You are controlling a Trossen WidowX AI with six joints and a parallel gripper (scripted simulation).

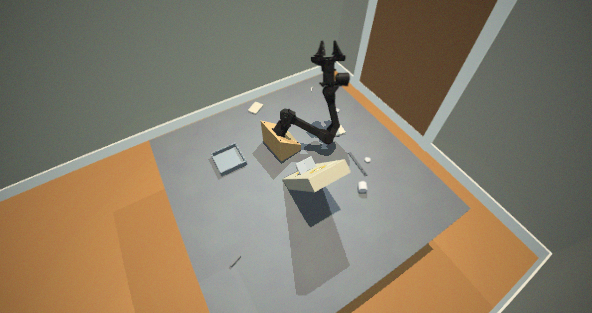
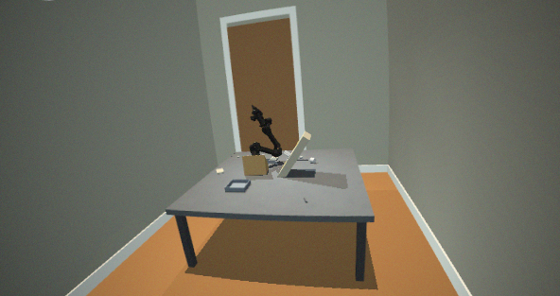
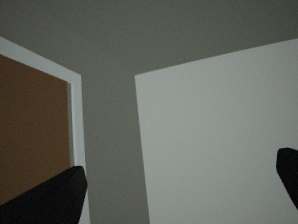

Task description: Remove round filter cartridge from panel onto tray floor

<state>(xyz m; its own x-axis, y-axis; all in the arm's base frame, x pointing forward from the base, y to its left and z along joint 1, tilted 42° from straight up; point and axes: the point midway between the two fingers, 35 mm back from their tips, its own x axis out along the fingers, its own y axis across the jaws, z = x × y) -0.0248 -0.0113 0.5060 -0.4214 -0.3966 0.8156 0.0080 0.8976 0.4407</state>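
The filter cartridge lies 43 cm ahead of my gripper tip, 36 cm to the right of it and 30 cm below it. From my gripper tip the other things lie so: blue-grey tray: 62 cm to the right, 53 cm below, 2 cm behind; cream service panel: 39 cm ahead, 38 cm below, 36 cm to the right.
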